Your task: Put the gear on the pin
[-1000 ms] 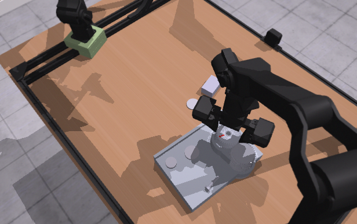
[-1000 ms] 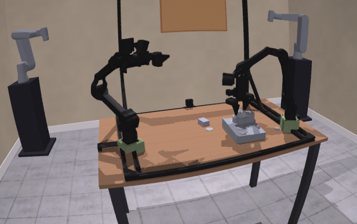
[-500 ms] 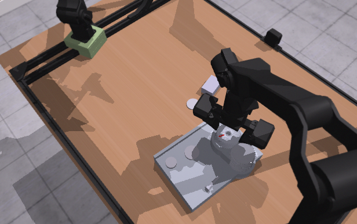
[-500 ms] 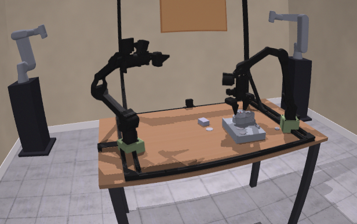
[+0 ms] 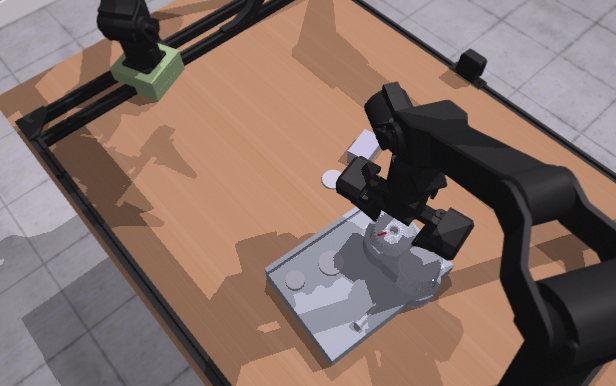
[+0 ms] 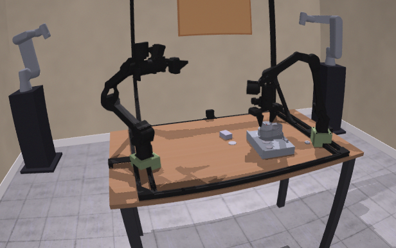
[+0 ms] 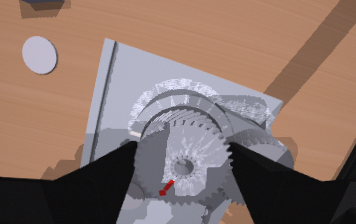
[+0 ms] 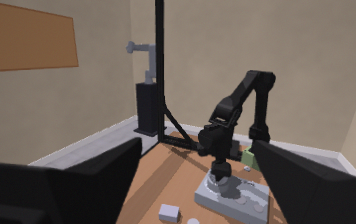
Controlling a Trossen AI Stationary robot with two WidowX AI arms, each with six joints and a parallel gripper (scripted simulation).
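Right now my left hand is 60 mm above the collar and 10 mm short of it. Round my left hand: pin: 70 mm below, 10 mm ahead; then lavender block: 180 mm to the right, 100 mm below, 100 mm behind.
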